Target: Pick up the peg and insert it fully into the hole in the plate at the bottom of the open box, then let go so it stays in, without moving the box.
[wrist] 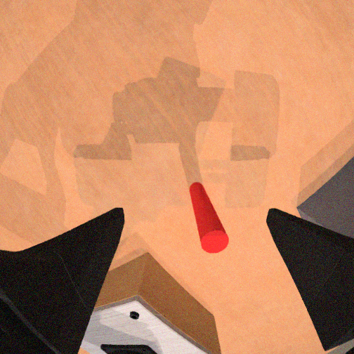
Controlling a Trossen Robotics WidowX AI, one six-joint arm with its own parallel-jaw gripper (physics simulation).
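Observation:
The red peg stands upright on the table in the wrist view, a little right of the middle, its round top face toward the camera. My gripper is open, with one black finger at the left and one at the right. The peg shows in the gap between the fingertips, apart from both, slightly nearer the middle than either finger. A grey wall of the box shows at the right edge, partly behind the right finger. The plate and its hole do not show.
A brown block with a silver top plate, a small black screw and a dark part on it stands at the bottom left, partly behind the left finger. The wooden table carries shadows of the arm and gripper.

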